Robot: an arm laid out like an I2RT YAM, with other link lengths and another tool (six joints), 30 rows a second.
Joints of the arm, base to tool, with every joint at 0 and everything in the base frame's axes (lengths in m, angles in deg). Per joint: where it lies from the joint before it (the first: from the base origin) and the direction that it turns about. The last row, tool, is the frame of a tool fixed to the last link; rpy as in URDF.
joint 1: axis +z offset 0 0 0.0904
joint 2: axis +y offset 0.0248 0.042 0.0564
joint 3: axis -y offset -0.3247 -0.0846 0
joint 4: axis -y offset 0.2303 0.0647 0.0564
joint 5: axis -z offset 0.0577 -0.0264 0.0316
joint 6: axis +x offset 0.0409 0 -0.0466
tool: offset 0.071 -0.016 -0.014 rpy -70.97 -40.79 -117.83
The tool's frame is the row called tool.
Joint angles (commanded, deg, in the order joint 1, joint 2, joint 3, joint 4, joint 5, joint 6), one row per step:
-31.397, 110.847, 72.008, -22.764, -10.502, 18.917
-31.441, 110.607, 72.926, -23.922, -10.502, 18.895
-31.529, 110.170, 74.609, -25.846, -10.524, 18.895
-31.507, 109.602, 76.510, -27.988, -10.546, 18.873
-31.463, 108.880, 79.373, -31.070, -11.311, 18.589
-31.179, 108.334, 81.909, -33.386, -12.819, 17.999
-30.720, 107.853, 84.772, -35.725, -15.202, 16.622
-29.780, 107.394, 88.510, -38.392, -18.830, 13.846
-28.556, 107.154, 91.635, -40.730, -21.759, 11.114
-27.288, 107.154, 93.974, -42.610, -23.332, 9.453
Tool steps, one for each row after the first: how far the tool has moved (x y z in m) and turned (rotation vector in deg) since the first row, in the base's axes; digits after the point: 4 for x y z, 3 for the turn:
0.0005, -0.0006, 0.0048, -0.011, 0.002, -0.025
0.0016, -0.0020, 0.0140, -0.097, -0.175, -0.102
0.0029, -0.0026, 0.0249, -0.262, -0.462, -0.051
0.0056, -0.0022, 0.0410, -0.096, -1.216, 0.607
0.0100, 0.0007, 0.0554, 0.324, -2.511, 2.136
0.0162, 0.0057, 0.0715, 0.836, -4.363, 4.955
0.0259, 0.0152, 0.0924, 1.172, -7.202, 10.078
0.0342, 0.0264, 0.1091, 1.239, -9.382, 15.074
0.0404, 0.0366, 0.1201, 1.248, -10.511, 18.513

